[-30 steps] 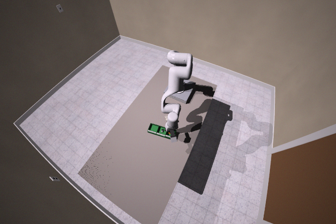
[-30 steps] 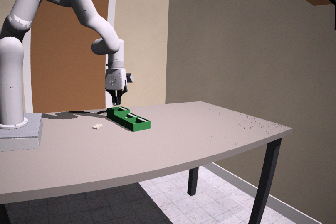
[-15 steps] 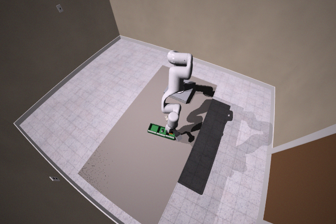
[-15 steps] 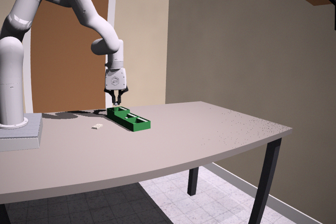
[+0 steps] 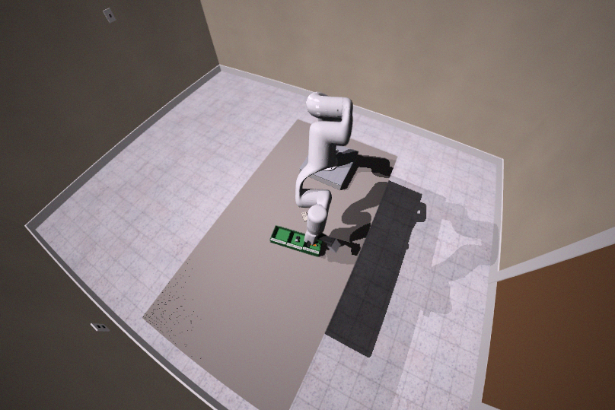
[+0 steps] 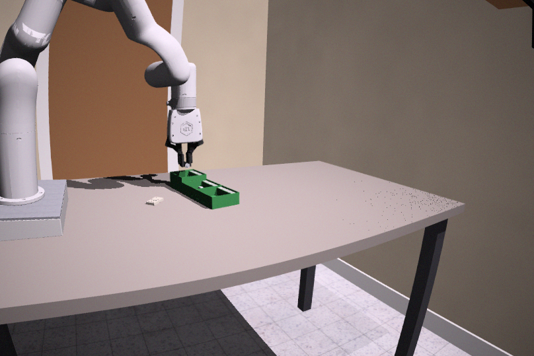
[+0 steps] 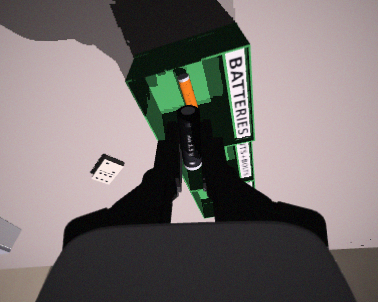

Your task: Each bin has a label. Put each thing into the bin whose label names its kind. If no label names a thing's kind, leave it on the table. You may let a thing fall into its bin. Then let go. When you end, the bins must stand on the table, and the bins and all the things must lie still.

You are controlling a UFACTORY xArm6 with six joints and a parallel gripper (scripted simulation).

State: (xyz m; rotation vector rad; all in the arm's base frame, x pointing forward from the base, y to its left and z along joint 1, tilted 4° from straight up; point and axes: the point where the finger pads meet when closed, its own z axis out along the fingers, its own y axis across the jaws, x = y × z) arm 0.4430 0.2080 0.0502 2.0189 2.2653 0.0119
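Right now my hand is 80 mm above the orange battery. The rest, counted from my hand: black battery (20 mm below); then silver nut (80 mm to the right, 70 mm below, 30 mm ahead); then green three-bin tray (80 mm to the right, 70 mm below, 30 mm ahead).
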